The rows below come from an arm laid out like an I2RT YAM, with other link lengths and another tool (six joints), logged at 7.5 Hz.
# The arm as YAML. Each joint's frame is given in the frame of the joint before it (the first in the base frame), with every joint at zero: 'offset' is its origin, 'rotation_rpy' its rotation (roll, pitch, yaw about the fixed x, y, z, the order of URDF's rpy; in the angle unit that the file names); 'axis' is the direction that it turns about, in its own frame. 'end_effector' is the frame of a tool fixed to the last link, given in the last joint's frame.
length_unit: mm
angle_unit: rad
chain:
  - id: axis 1
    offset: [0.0, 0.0, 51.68]
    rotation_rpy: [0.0, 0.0, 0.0]
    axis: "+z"
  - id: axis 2
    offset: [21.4, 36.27, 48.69]
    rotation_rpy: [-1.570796, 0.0, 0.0]
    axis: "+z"
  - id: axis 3
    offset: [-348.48, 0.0, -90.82]
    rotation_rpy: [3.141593, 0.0, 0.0]
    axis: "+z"
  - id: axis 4
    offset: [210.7, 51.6, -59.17]
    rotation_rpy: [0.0, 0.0, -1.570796]
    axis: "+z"
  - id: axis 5
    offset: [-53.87, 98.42, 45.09]
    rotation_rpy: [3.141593, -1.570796, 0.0]
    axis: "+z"
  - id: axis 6
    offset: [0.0, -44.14, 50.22]
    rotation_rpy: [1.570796, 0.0, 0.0]
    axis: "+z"
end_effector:
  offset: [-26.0, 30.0, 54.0]
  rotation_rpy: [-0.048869, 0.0, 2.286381]
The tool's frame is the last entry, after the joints.
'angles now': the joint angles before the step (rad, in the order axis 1, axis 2, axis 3, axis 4, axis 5, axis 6). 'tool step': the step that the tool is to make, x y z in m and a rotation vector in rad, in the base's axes. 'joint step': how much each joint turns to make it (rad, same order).
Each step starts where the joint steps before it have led.
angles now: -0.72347 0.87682 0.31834 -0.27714 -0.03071 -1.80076
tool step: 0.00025 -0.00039 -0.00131 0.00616 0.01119 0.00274
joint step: -0.00040 0.01183 -0.00036 -0.00040 0.00000 -0.00420
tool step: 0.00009 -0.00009 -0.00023 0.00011 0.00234 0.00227
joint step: 0.00002 0.00188 -0.00039 0.00036 -0.00038 -0.00266
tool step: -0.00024 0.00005 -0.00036 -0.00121 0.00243 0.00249
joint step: -0.00044 0.00001 -0.00152 0.00039 -0.00004 -0.00386
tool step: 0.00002 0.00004 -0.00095 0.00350 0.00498 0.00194
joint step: 0.00003 0.00501 -0.00155 0.00045 -0.00074 -0.00189
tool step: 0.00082 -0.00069 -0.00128 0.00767 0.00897 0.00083
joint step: 0.00002 0.01481 -0.00036 0.00335 -0.00037 -0.00074
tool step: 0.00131 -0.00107 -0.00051 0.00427 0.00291 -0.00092
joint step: 0.00002 0.01263 -0.00003 0.00771 -0.00037 0.00154
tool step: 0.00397 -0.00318 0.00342 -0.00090 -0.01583 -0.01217
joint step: 0.00000 0.01293 0.01072 0.01517 0.00038 0.01564
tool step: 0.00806 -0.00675 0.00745 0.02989 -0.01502 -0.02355
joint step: -0.01450 0.04578 0.04689 -0.00874 -0.01869 0.02785
